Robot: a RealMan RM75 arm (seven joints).
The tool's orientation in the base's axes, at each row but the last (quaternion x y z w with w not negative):
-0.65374, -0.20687, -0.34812, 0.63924
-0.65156, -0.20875, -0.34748, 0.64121
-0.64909, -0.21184, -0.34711, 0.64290
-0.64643, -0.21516, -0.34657, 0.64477
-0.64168, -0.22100, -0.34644, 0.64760
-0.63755, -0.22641, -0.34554, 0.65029
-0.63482, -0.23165, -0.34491, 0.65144
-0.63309, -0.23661, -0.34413, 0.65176
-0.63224, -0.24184, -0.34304, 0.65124
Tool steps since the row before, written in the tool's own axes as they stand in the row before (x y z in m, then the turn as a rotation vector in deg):
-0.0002, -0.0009, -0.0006, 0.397, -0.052, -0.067
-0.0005, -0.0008, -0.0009, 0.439, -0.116, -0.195
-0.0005, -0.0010, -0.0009, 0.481, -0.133, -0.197
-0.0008, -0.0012, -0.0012, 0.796, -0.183, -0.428
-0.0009, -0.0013, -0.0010, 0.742, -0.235, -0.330
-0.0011, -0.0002, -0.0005, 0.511, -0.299, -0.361
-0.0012, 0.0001, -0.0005, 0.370, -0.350, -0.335
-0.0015, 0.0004, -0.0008, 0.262, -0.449, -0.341
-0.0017, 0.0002, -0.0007, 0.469, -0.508, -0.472
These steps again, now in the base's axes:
-0.0009, -0.0005, 0.0004, 0.217, -0.130, 0.318
-0.0011, -0.0007, 0.0001, 0.175, -0.257, 0.384
-0.0012, -0.0007, 0.0003, 0.191, -0.265, 0.426
-0.0016, -0.0010, 0.0002, 0.325, -0.541, 0.672
-0.0017, -0.0008, 0.0001, 0.267, -0.432, 0.676
-0.0009, -0.0003, -0.0007, 0.063, -0.422, 0.546
-0.0008, -0.0003, -0.0010, -0.064, -0.373, 0.478
-0.0008, -0.0006, -0.0015, -0.209, -0.359, 0.463
-0.0010, -0.0005, -0.0015, -0.135, -0.515, 0.646

